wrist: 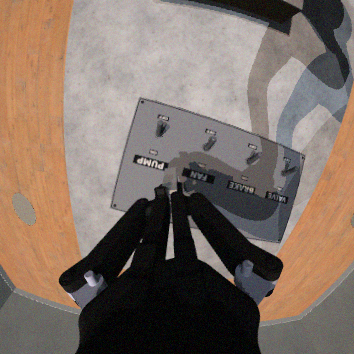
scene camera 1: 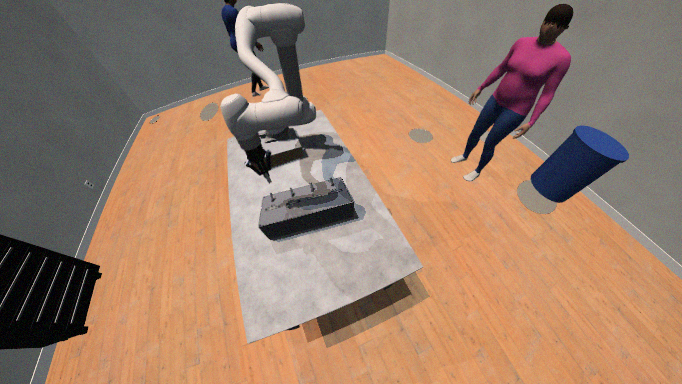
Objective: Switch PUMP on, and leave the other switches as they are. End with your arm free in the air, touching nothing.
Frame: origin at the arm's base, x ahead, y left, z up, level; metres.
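Seen in the pictures: gripper, fingertip midpoint: (wrist: 171, 176) (scene camera 1: 269, 181); arm's base, link origin: (scene camera 1: 277, 134).
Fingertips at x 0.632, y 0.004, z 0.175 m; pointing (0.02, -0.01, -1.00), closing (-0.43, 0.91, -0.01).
Observation:
Pixels of each thing's middle, then the offset from my fingertips to it. "pt": a spot on its surface instead. Level surfaces: height alone.
- grey switch box, surface spot: (wrist: 130, 185) (scene camera 1: 266, 216) pt dx +0.114, dy -0.068, dz -0.138 m
- PUMP lever, body centre: (wrist: 159, 127) (scene camera 1: 271, 196) dx -0.032, dy -0.044, dz -0.164 m
- FAN lever, body centre: (wrist: 209, 143) (scene camera 1: 291, 191) dx -0.038, dy +0.076, dz -0.164 m
- BRAKE lever, body centre: (wrist: 254, 157) (scene camera 1: 311, 186) dx -0.044, dy +0.196, dz -0.164 m
- VALVE lever, body centre: (wrist: 290, 170) (scene camera 1: 331, 181) dx -0.050, dy +0.316, dz -0.164 m
- pale table, surface height: dz -0.271 m
The grey switch box (scene camera 1: 270, 215) (wrist: 130, 185) lies on the table with four levers on top. The PUMP lever (scene camera 1: 272, 197) (wrist: 161, 128) leans to its OFF label. The FAN lever (scene camera 1: 293, 191) (wrist: 210, 143), the BRAKE lever (scene camera 1: 312, 187) (wrist: 254, 157) and the VALVE lever (scene camera 1: 331, 182) (wrist: 288, 167) also lean to their OFF side. My gripper (scene camera 1: 269, 180) (wrist: 171, 176) is shut and empty. It hangs in the air near the PUMP end of the box, apart from the levers. In the wrist view its fingertips cover part of the panel below the PUMP and FAN labels.
The pale table (scene camera 1: 280, 300) (wrist: 110, 60) carries a dark-sided block (scene camera 1: 287, 156) (wrist: 250, 10) by the arm's base. A person in pink (scene camera 1: 527, 75) and a blue barrel (scene camera 1: 575, 167) stand at the right. A person in blue (scene camera 1: 230, 22) stands behind the arm.

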